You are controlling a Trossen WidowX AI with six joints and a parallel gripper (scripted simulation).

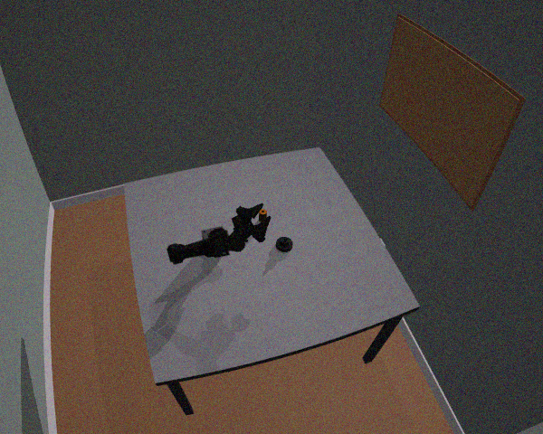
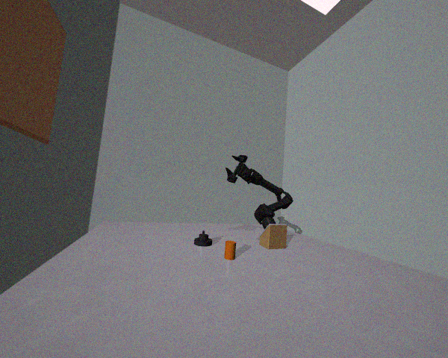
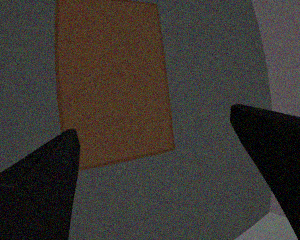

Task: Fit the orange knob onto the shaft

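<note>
My gripper tip is now 130 mm short of the orange knob, 330 mm to the right of it and 410 mm above it. Also, from my gripper tip: pedestal (170 mm ahead, 130 mm to the left, 410 mm below).
</note>
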